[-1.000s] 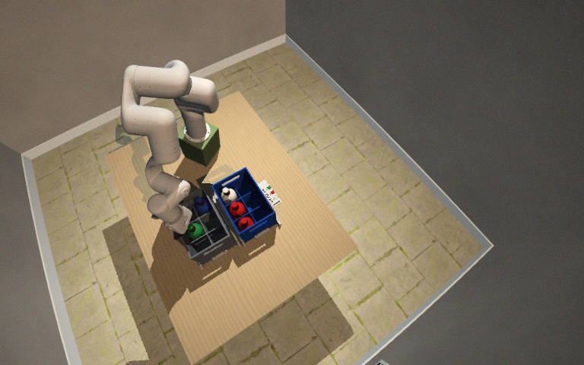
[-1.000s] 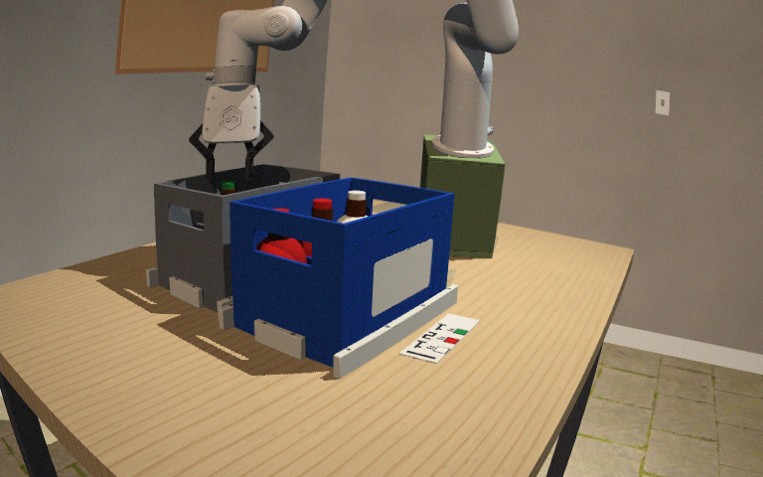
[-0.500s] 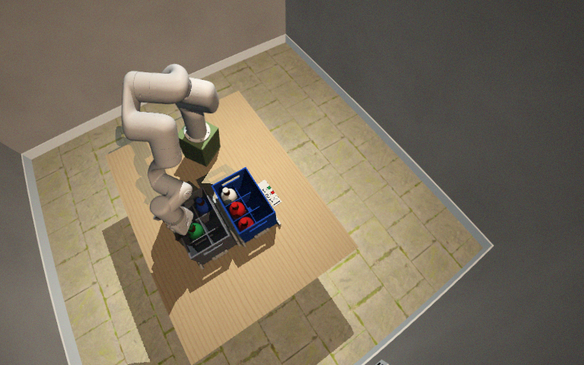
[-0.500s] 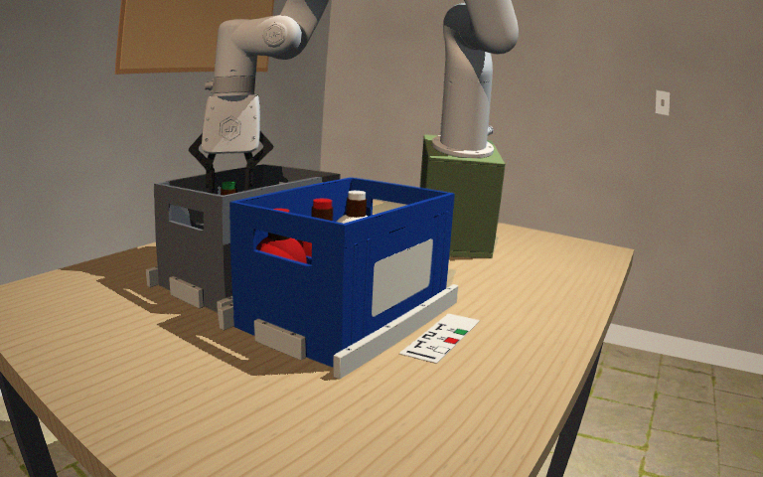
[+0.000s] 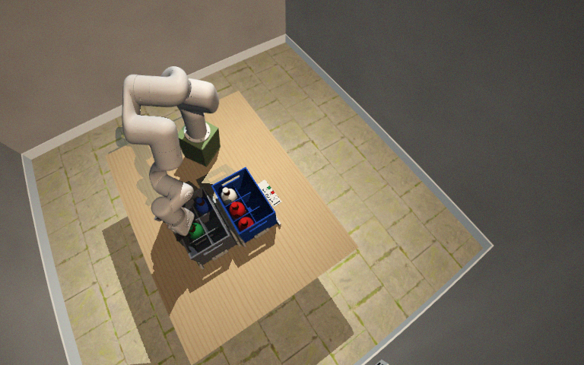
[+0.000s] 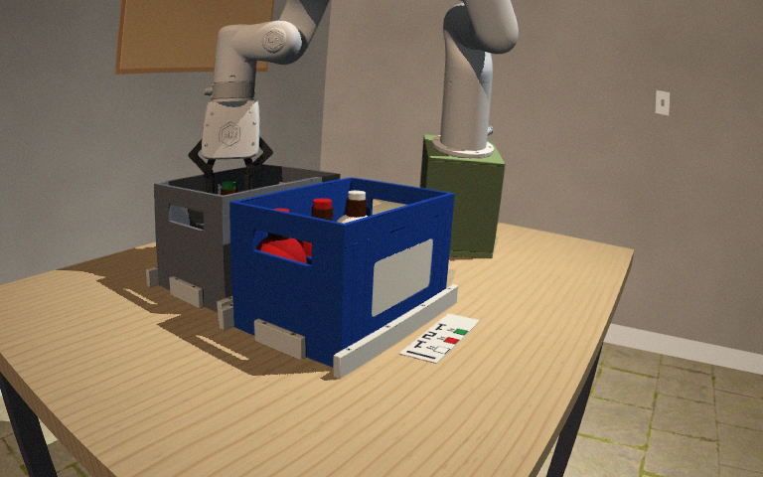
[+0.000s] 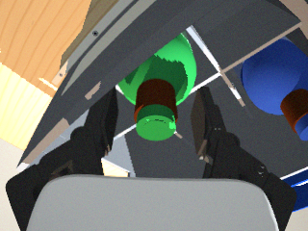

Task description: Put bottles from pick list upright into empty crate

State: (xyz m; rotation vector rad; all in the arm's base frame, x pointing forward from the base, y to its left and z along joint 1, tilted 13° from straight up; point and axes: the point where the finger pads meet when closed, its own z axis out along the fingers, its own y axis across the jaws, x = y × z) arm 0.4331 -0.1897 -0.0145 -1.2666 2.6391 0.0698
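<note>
Right now my hand is 70 mm above the green-label bottle. Round my hand: red bottle: 220 mm to the left, 70 mm below, 10 mm behind; then grey crate: 70 mm below, 40 mm to the left, 10 mm behind; then blue-label bottle: 100 mm behind, 80 mm to the left, 70 mm below.
</note>
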